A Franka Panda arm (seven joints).
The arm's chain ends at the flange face. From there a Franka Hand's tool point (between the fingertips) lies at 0.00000 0.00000 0.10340 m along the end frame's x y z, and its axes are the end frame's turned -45 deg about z.
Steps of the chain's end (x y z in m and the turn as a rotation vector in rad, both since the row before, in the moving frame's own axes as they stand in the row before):
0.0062, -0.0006, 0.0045, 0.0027, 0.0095, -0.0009
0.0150, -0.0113, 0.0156, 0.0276, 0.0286, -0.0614
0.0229, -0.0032, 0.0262, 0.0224, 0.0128, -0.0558
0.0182, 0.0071, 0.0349, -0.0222, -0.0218, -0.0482
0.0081, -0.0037, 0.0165, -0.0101, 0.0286, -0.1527
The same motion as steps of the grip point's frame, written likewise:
0.0057, 0.0045, 0.0045, -0.0048, 0.0086, -0.0009
0.0227, 0.0026, 0.0155, -0.0007, 0.0397, -0.0614
0.0210, 0.0132, 0.0262, 0.0068, 0.0249, -0.0558
0.0046, 0.0180, 0.0348, -0.0003, -0.0311, -0.0482
0.0099, 0.0058, 0.0165, -0.0274, 0.0131, -0.1527

